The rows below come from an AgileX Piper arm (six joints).
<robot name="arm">
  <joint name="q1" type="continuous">
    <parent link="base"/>
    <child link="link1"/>
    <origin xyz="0 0 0.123"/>
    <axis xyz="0 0 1"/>
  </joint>
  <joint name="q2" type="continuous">
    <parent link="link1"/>
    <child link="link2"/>
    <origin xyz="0 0 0"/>
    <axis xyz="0 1 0"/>
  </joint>
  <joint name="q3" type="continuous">
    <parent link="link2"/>
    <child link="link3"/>
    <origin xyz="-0.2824 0 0.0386"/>
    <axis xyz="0 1 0"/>
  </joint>
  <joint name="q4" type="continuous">
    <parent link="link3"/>
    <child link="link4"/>
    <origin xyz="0.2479 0 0.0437"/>
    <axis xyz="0.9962 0 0.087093"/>
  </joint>
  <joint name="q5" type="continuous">
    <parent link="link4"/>
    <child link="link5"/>
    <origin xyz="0 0 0"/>
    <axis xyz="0 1 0"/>
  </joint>
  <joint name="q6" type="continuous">
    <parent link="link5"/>
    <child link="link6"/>
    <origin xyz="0.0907 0 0.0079"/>
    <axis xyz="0.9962 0 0.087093"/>
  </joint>
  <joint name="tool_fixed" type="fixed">
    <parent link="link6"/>
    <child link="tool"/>
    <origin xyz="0 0 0" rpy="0 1.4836 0"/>
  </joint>
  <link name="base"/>
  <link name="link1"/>
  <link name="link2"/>
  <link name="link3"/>
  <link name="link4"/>
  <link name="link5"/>
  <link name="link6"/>
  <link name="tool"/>
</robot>
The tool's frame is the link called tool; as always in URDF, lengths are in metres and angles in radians. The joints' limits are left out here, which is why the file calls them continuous.
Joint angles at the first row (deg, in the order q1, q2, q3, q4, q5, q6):
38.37, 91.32, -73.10, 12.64, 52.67, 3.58
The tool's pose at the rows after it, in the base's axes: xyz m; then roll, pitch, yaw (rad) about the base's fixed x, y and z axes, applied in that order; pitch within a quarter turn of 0, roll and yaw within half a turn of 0:
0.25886 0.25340 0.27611 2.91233 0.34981 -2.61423
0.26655 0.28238 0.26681 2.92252 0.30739 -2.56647
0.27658 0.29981 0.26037 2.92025 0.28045 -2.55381
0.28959 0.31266 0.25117 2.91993 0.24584 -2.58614
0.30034 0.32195 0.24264 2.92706 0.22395 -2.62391
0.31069 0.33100 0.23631 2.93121 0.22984 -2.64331
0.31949 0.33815 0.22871 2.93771 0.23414 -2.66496
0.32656 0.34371 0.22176 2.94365 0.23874 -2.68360
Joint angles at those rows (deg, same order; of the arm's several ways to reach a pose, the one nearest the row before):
42.18, 98.32, -79.77, 10.81, 54.72, 5.08
44.59, 104.59, -86.59, 10.44, 57.73, 5.60
45.25, 109.30, -92.22, 10.69, 60.13, 5.89
45.25, 114.00, -97.62, 10.32, 62.41, 8.37
45.25, 117.71, -101.85, 9.41, 63.84, 11.18
45.25, 120.92, -105.81, 8.69, 64.13, 12.59
45.25, 123.73, -108.94, 7.83, 64.13, 14.14
45.25, 126.03, -111.44, 7.05, 64.01, 15.46

